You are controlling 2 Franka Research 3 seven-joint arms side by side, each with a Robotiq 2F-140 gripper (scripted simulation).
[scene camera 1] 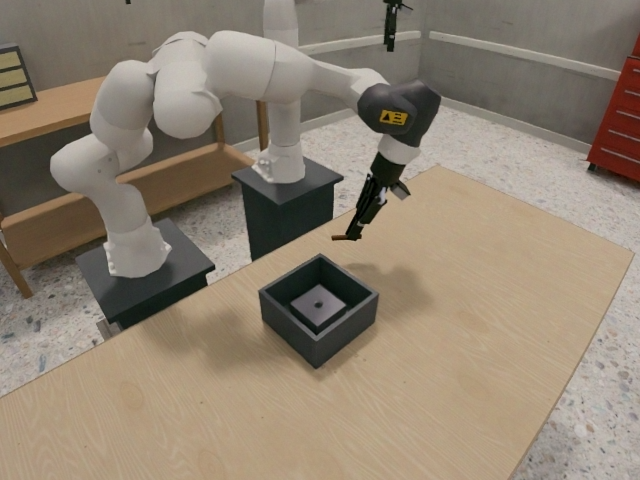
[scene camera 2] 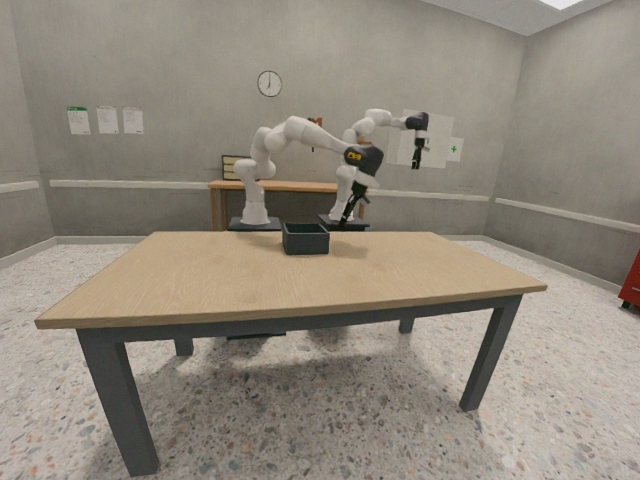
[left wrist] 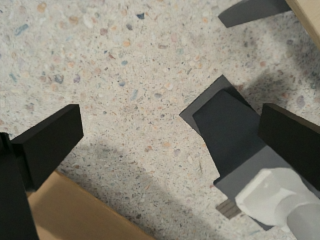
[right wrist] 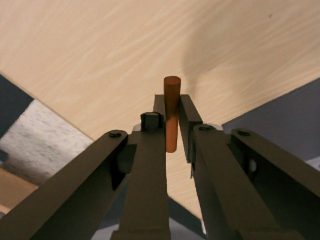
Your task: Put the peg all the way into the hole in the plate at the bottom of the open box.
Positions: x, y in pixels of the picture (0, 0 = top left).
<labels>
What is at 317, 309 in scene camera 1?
A grey plate.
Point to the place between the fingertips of my left gripper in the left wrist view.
170, 120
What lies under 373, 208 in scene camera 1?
My right gripper.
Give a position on a brown peg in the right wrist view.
171, 84
</labels>
